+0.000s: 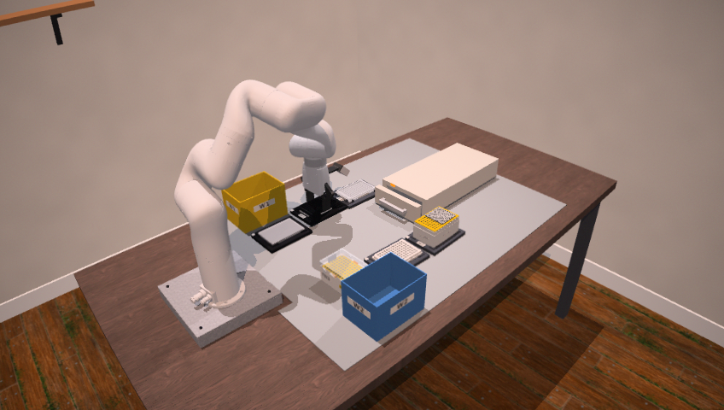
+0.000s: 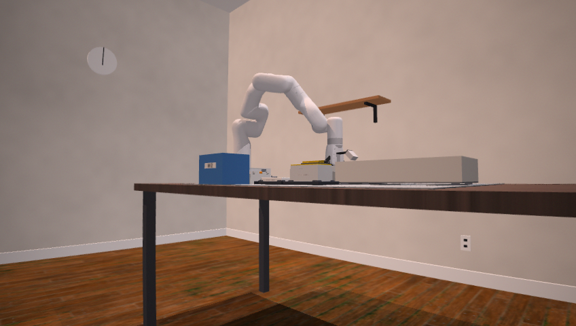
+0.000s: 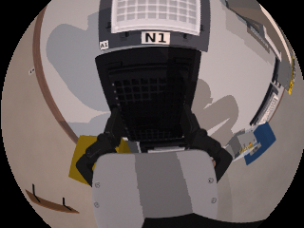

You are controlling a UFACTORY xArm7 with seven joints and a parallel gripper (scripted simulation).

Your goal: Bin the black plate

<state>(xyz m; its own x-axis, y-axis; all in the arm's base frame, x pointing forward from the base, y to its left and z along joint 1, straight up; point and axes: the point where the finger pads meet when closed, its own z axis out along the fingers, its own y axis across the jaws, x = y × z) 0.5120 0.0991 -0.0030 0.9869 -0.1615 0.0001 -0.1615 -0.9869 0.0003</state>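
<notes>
The work nest N3 is 30 mm below my hand. Round my hand: drawer: 260 mm ahead, 250 mm to the right, 10 mm below; black plate: 10 mm below; yellow bin W1: 150 mm behind, 160 mm to the left.
</notes>
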